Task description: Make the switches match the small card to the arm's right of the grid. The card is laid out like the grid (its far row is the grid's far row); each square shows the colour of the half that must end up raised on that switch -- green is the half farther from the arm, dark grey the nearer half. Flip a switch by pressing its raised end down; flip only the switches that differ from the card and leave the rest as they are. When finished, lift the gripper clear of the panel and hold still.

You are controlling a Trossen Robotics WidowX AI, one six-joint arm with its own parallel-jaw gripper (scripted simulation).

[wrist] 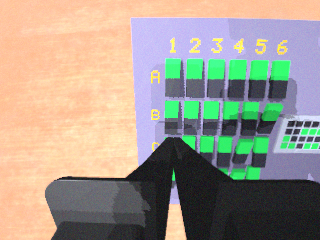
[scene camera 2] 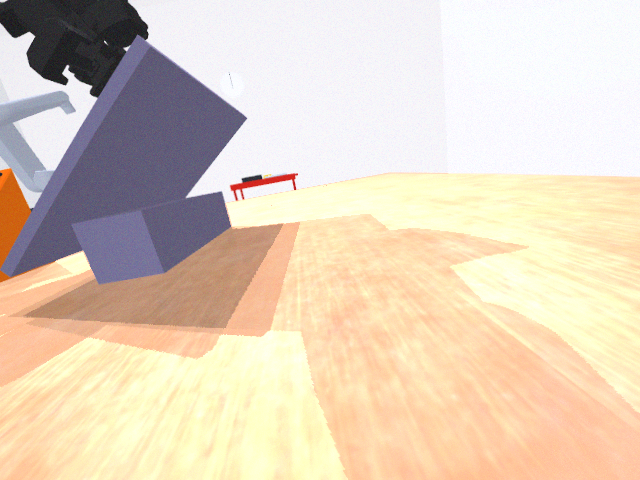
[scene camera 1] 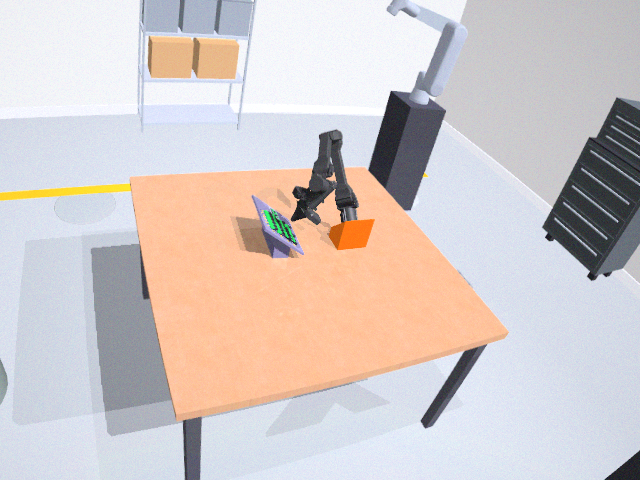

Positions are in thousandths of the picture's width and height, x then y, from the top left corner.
Labels:
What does my gripper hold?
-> Nothing.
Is my gripper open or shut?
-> Shut.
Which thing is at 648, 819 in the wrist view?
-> My gripper.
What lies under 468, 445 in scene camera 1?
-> My gripper.

